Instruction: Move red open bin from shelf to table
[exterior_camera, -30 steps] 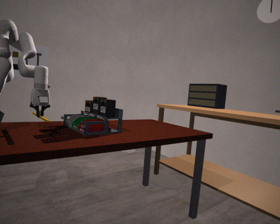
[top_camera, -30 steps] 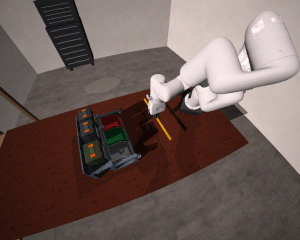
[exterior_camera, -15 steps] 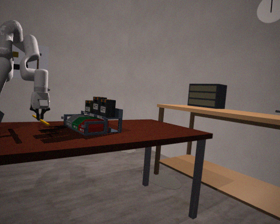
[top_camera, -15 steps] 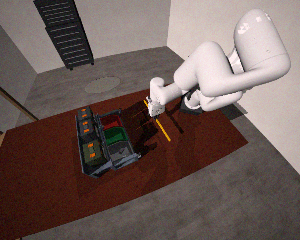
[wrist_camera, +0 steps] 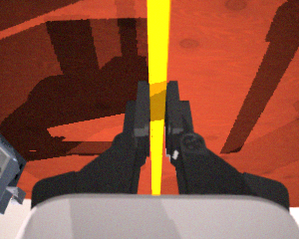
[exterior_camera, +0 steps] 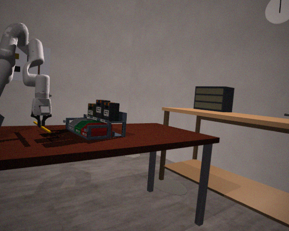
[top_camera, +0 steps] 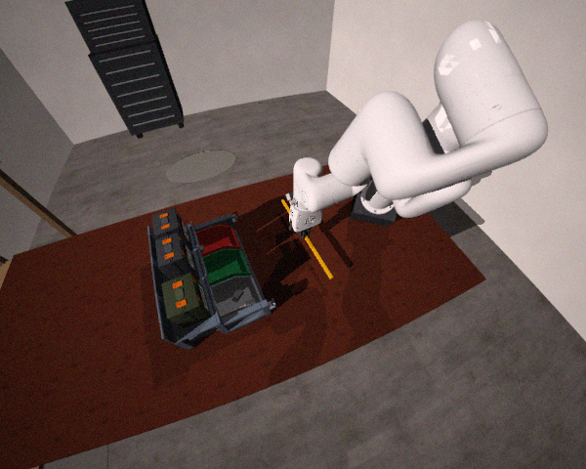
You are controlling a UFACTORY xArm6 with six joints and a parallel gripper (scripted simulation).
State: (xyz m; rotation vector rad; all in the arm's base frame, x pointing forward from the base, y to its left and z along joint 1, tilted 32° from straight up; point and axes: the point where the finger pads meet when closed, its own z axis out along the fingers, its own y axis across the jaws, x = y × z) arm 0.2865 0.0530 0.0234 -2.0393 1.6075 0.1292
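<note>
Right now the red open bin is 33 cm ahead of my hand, 2 cm to the right of it and 3 cm below it. Round my hand: grey bin (26 cm ahead, 20 cm to the left, 3 cm below); then yellow bar (2 cm below); then green bin (30 cm ahead, 9 cm to the left, 3 cm below).
</note>
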